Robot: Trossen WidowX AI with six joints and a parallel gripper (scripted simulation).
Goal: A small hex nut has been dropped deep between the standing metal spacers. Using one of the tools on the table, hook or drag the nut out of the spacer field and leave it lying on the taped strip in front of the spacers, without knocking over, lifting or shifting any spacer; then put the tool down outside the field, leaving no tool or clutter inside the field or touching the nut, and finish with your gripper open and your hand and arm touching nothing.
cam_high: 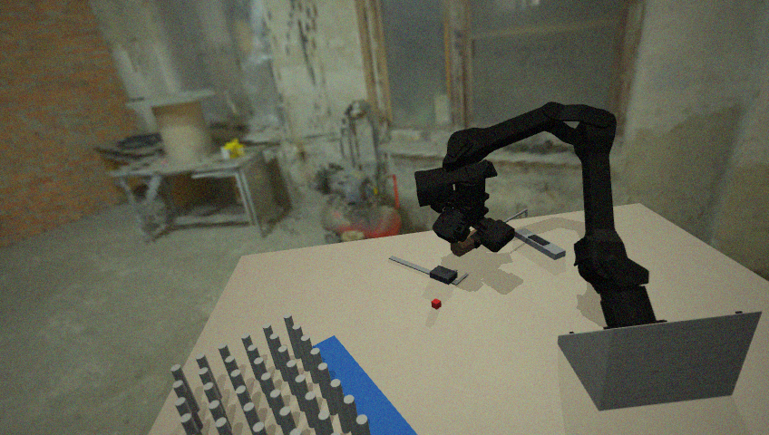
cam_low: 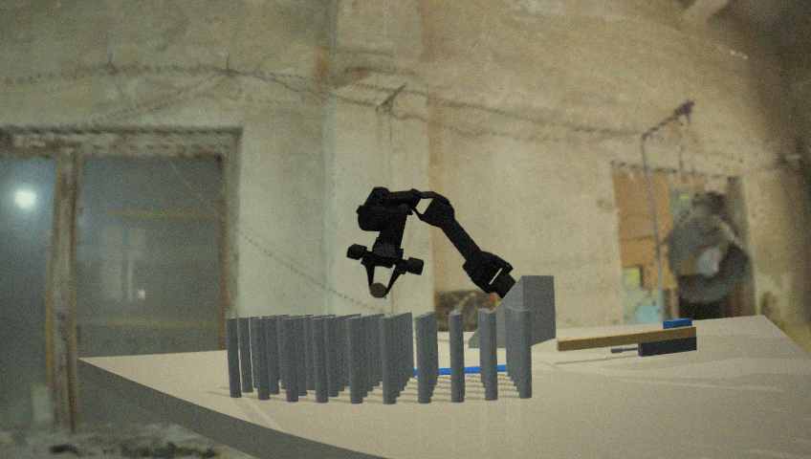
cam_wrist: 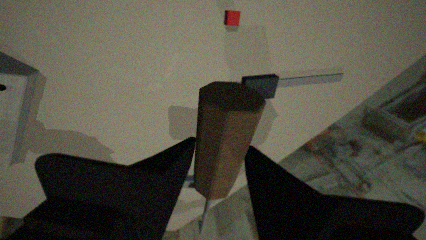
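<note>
The small red cube is 90 mm ahead of my gripper tip, 10 mm to the left of it and 150 mm below it. The rest, counted from my gripper tip: grey flat block 260 mm behind, 160 mm to the right, 140 mm below; blue taped strip 290 mm ahead, 230 mm to the left, 150 mm below.
</note>
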